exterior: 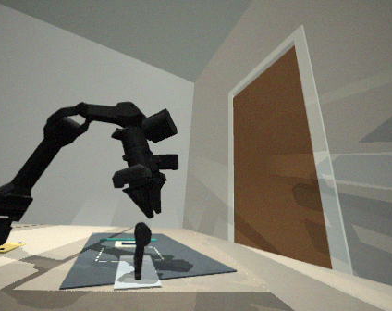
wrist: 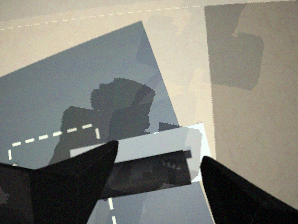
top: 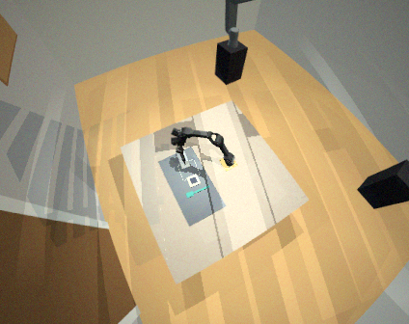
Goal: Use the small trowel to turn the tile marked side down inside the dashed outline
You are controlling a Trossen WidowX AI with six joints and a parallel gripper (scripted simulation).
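Now: the green trowel 60 mm ahead of my gripper tip, 380 mm to the left of it and 110 mm below it. Round my gripper tip: tile: 20 mm ahead, 280 mm to the left, 110 mm below; then grey mat: 60 mm ahead, 290 mm to the left, 130 mm below.
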